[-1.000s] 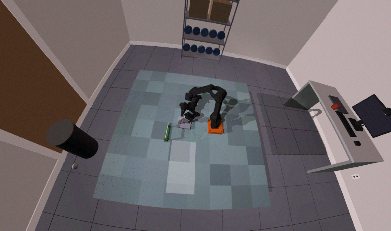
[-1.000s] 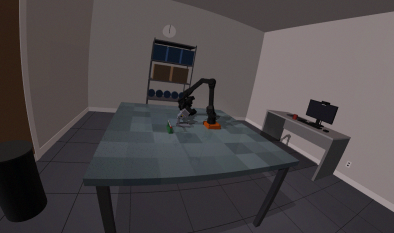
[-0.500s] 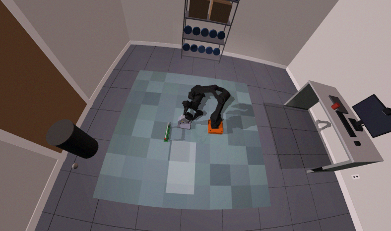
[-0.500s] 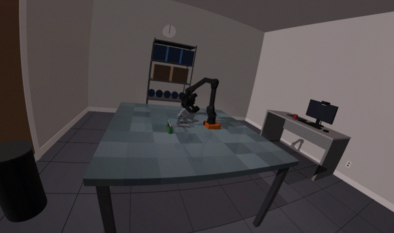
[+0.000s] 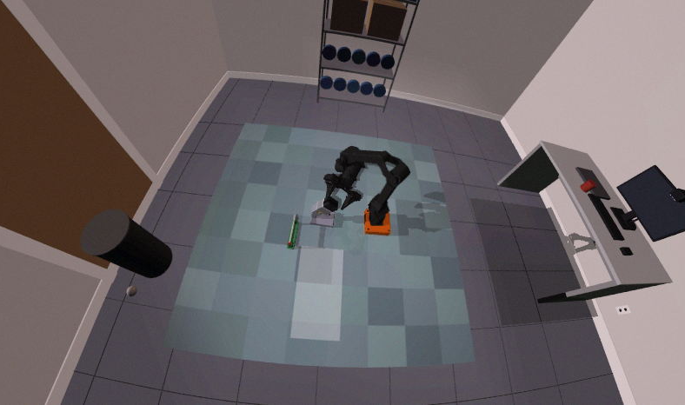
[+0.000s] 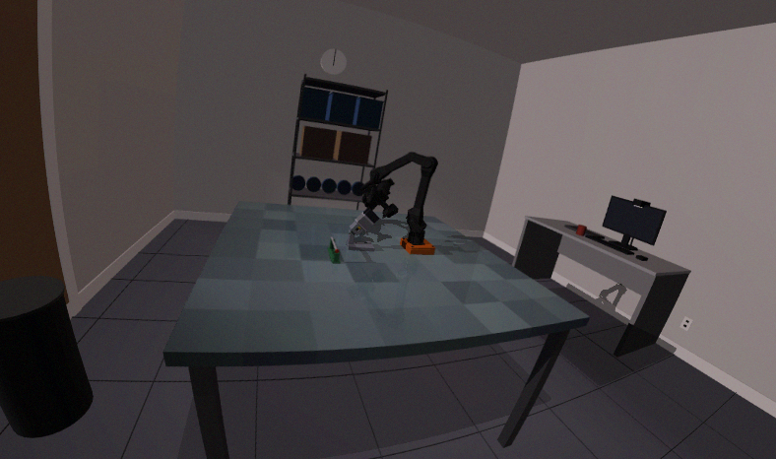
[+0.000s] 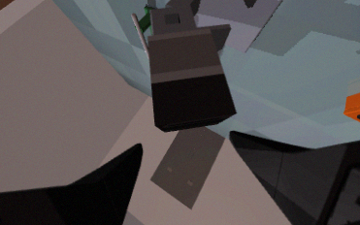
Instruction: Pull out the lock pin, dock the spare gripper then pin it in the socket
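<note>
My gripper tip is now 18 cm short of the green bracket, 15 cm above it and 7 cm to the right of it. Round my gripper tip: grey mount 12 cm below, 5 cm ahead, 2 cm to the right; then spare gripper 6 cm below, 3 cm ahead, 2 cm to the right.
</note>
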